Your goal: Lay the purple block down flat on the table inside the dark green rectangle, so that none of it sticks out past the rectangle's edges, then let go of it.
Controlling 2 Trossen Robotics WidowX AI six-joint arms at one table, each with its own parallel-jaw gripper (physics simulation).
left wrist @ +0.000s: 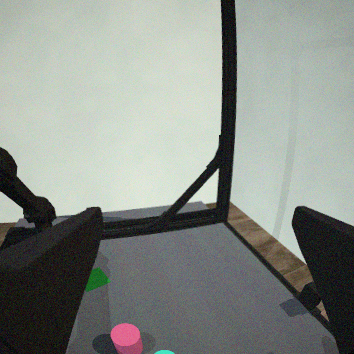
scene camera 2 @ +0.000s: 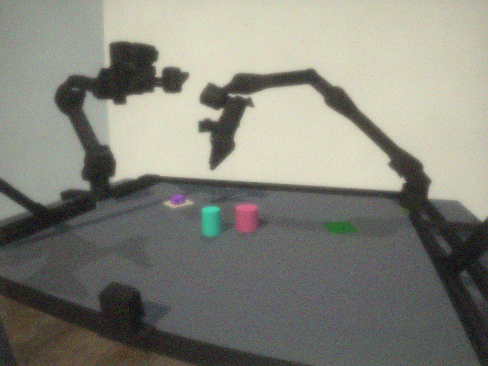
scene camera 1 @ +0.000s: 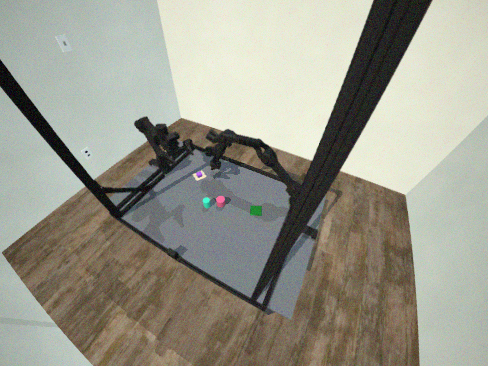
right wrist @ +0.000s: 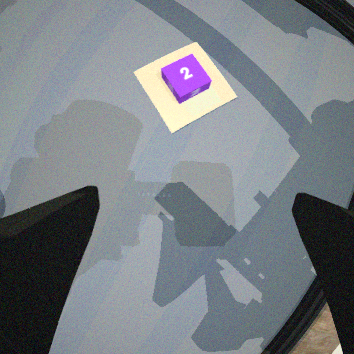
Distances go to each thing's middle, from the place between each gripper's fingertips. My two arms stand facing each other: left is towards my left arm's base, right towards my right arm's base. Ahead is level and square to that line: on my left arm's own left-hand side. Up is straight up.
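Measured from my left hand, the cream pad [right wrist: 175, 115] is 34 cm below, 20 cm ahead and 8 cm to the left. My left gripper is 33 cm above the purple block [right wrist: 185, 77], 8 cm to the right of it and 20 cm short of it.
Measured from my right hand, the cream pad is 10 cm below, 9 cm to the left and 3 cm behind. My right gripper is 9 cm above the purple block, 9 cm to the right of it and 3 cm past it. Going by its middle, the cream pad is nearer to my right gripper than to my left gripper; going by its middle, the purple block is nearer to my right gripper than to my left gripper.
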